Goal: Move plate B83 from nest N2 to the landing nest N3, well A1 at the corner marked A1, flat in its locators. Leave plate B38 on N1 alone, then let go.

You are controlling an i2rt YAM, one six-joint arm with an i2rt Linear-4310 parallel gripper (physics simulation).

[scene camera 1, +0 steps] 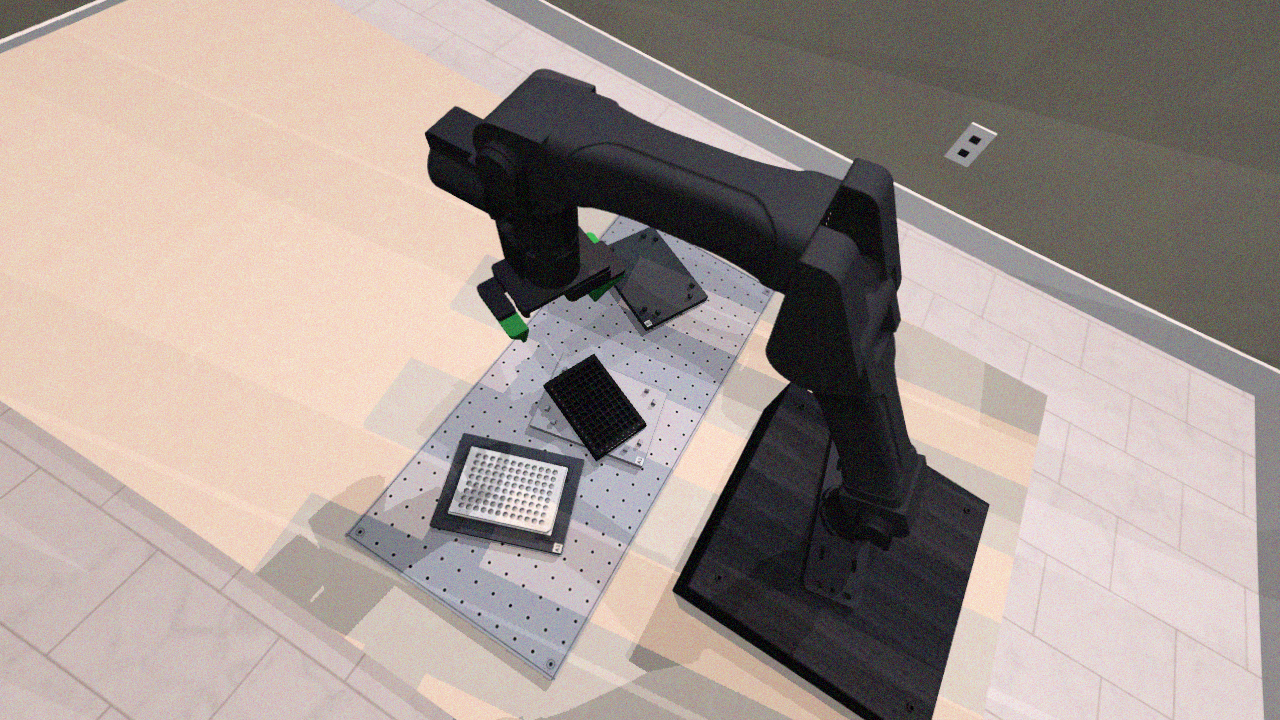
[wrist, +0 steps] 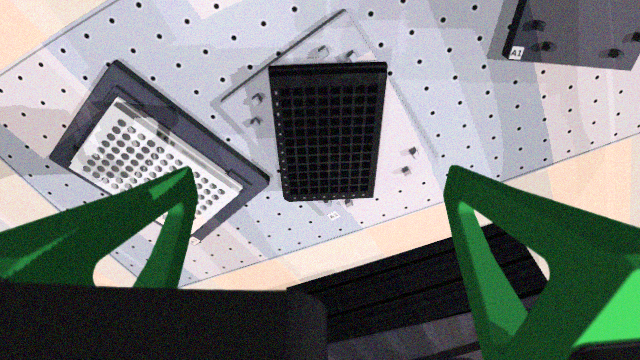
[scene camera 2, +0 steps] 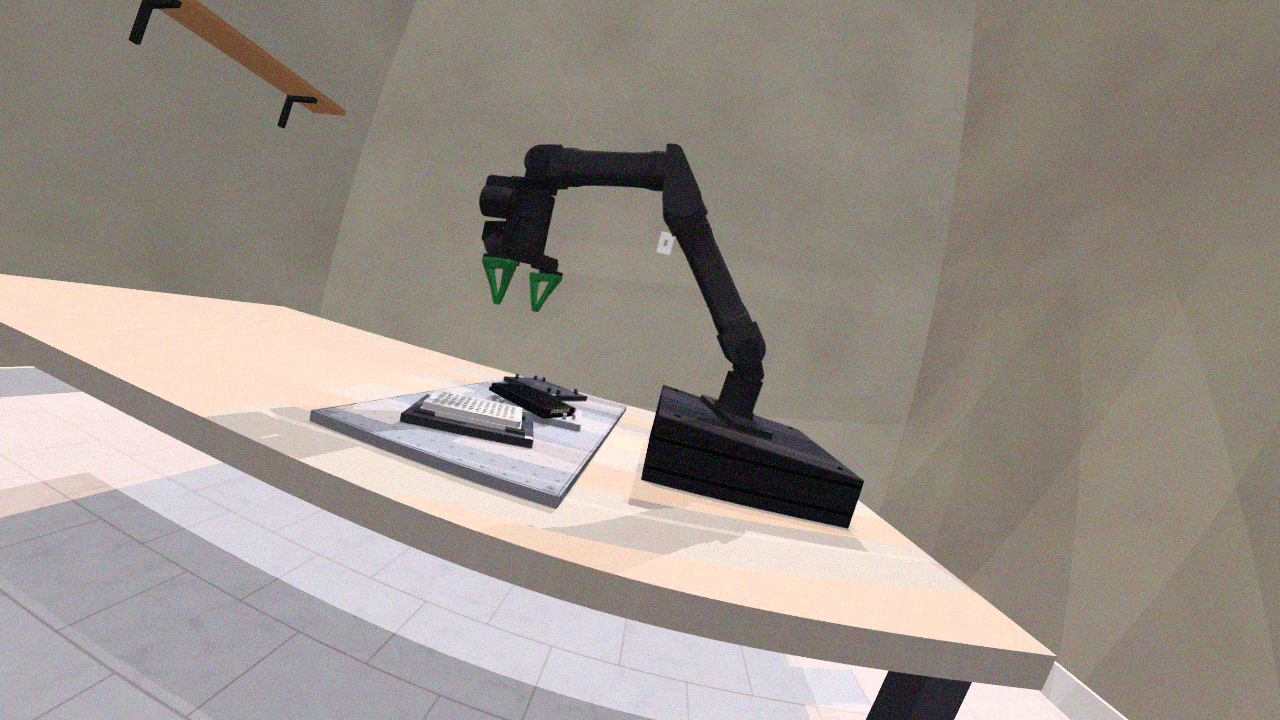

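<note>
The black plate B83 [scene camera 1: 594, 406] [scene camera 2: 532, 400] [wrist: 329, 135] lies on the pale nest N2 [scene camera 1: 637, 392] [scene camera 2: 565, 424] [wrist: 397, 135], turned askew to it and looking tilted in scene camera 2. Its A1 well cannot be made out. The white plate B38 [scene camera 1: 510, 488] [scene camera 2: 474, 410] [wrist: 150, 155] sits squarely in the dark nest N1 [scene camera 1: 501, 539] [scene camera 2: 465, 430] [wrist: 200, 142]. The dark nest N3 [scene camera 1: 657, 277] [scene camera 2: 546, 386] [wrist: 590, 35] bears no plate; its A1 label [scene camera 1: 648, 322] [wrist: 516, 52] shows. My gripper [scene camera 1: 559, 313] [scene camera 2: 517, 306] [wrist: 320, 180] is open and empty, high above the nests.
The nests stand in a row on a perforated board [scene camera 1: 554, 617] [scene camera 2: 447, 465] [wrist: 240, 55]. The arm's black base [scene camera 1: 751, 573] [scene camera 2: 742, 465] stands beside the board on the table. A wall shelf [scene camera 2: 250, 58] is at the upper left of scene camera 2.
</note>
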